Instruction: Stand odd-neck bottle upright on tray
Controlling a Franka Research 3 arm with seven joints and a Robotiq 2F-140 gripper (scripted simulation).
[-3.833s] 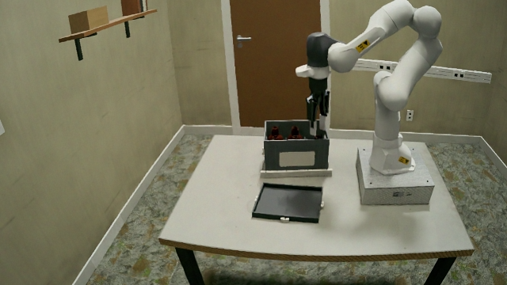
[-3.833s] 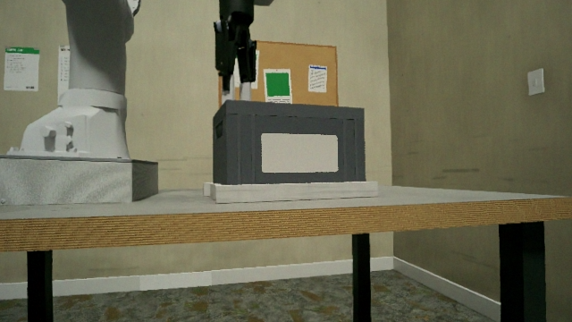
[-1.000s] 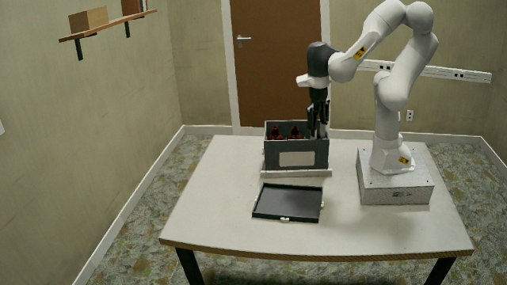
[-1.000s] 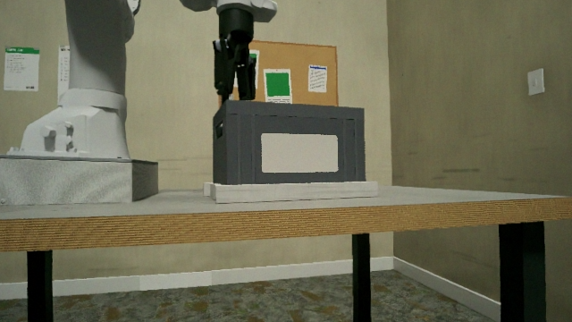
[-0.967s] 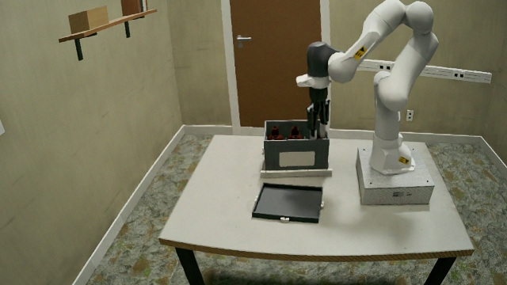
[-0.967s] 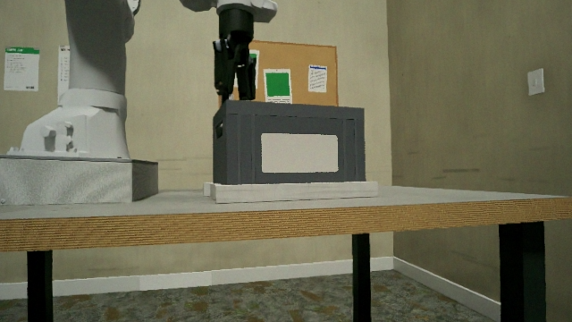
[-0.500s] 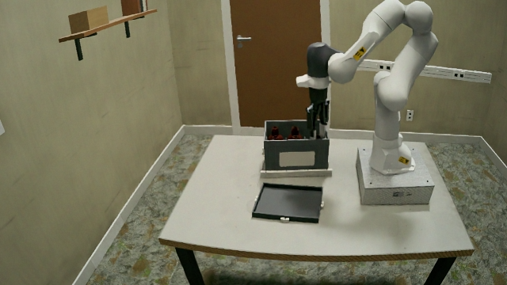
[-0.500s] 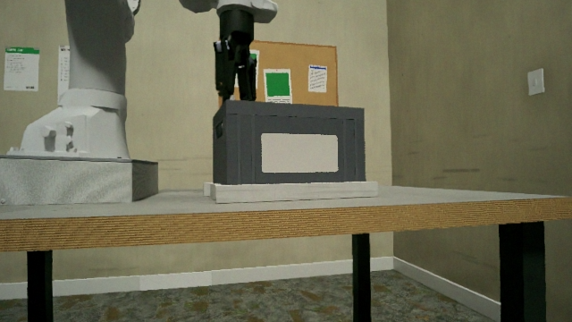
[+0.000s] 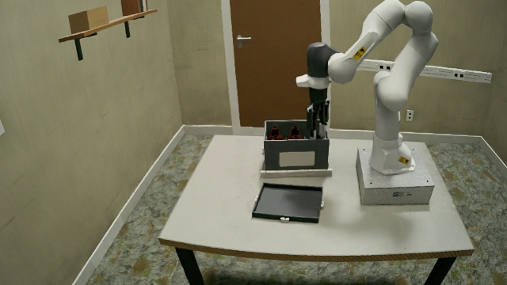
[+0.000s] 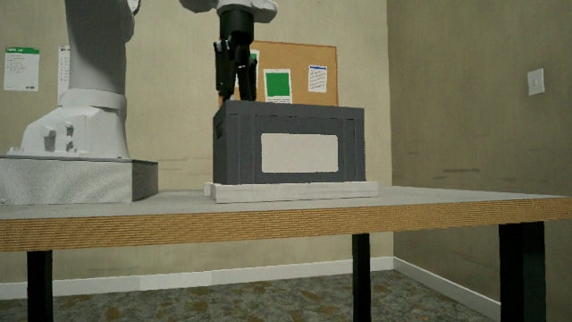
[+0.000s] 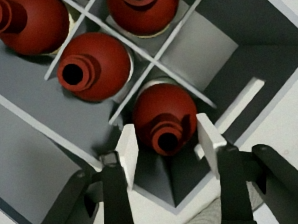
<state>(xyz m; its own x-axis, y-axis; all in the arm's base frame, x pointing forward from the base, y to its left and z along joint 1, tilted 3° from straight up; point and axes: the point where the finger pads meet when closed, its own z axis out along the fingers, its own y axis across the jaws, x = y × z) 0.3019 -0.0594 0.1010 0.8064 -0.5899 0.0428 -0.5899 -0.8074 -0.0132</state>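
The dark grey crate lies 100 mm ahead of my hand, 90 mm below it and 30 mm to the right of it. Also, from my hand: dark tray 260 mm to the left, 160 mm below, 90 mm ahead.
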